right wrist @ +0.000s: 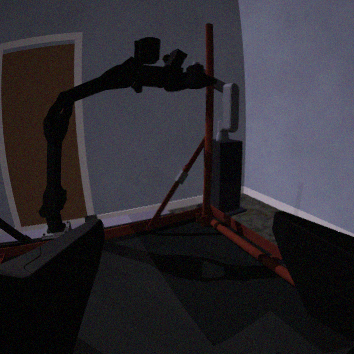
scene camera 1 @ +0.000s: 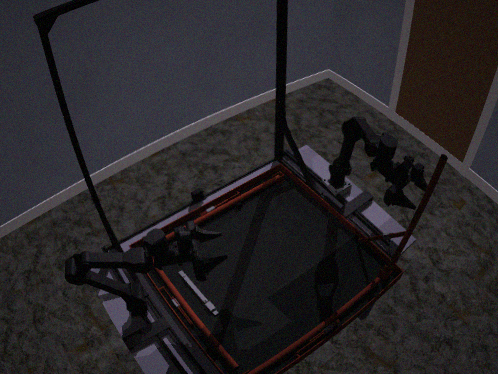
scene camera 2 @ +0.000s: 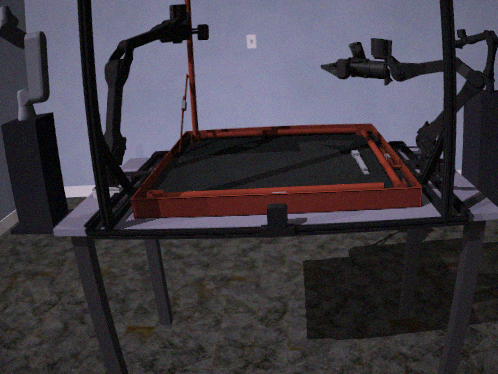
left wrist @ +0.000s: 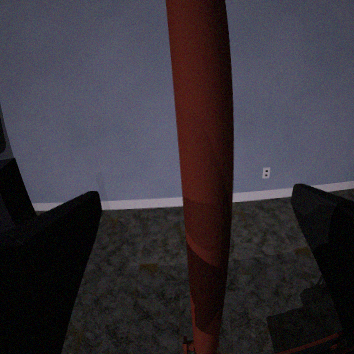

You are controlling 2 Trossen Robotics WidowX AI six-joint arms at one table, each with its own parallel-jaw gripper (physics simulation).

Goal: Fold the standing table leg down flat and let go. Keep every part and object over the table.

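Places are measured from the left arm's base along level axes (x back, y left, z down), in metres.
Pixels of known places: left gripper, fingertip midpoint: [right wrist: 207, 82] [scene camera 1: 423, 200] [left wrist: 199, 197]; right gripper, fingertip midpoint: [right wrist: 189, 226] [scene camera 1: 224, 245] [scene camera 2: 324, 65]; left arm's base, link origin: [right wrist: 55, 227] [scene camera 1: 337, 182] [scene camera 2: 111, 183]; right arm's base, link origin: [scene camera 1: 138, 308] [scene camera 2: 430, 171].
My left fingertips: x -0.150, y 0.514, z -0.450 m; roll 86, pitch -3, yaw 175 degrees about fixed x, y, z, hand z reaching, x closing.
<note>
For each thing: its middle in the pictures, then the offset to it from my left fingertips. "*": a spot on its surface instead.
- thin folding brace, surface spot: [right wrist: 172, 190] * dy -0.115, dx +0.011, dz +0.318 m
- pale bar, body centre: [scene camera 2: 359, 161] [scene camera 1: 197, 291] dy -0.352, dx -0.623, dz +0.441 m
The red standing table leg [scene camera 1: 422, 214] [scene camera 2: 192, 90] [left wrist: 205, 125] [right wrist: 209, 125] is upright at the frame's corner, at the right in scene camera 1. A thin folding brace [scene camera 2: 184, 104] [right wrist: 172, 190] joins it low down. My left gripper [scene camera 1: 420, 198] [left wrist: 199, 197] is open high on the leg. In the left wrist view the leg shows between the spread fingers, with a gap on each side; contact is not visible. My right gripper [scene camera 1: 223, 246] [scene camera 2: 325, 67] [right wrist: 189, 226] is open and empty above the frame's opposite side, away from the standing leg.
Other red legs [scene camera 1: 197, 319] [scene camera 2: 382, 155] lie flat inside the red table frame [scene camera 2: 280, 201]. A pale bar [scene camera 1: 199, 293] [scene camera 2: 360, 161] lies on the dark panel. Black posts [scene camera 1: 281, 75] [scene camera 2: 91, 110] rise at the table's edge. A dark pedestal [scene camera 2: 35, 170] [right wrist: 228, 175] stands beyond the table.
</note>
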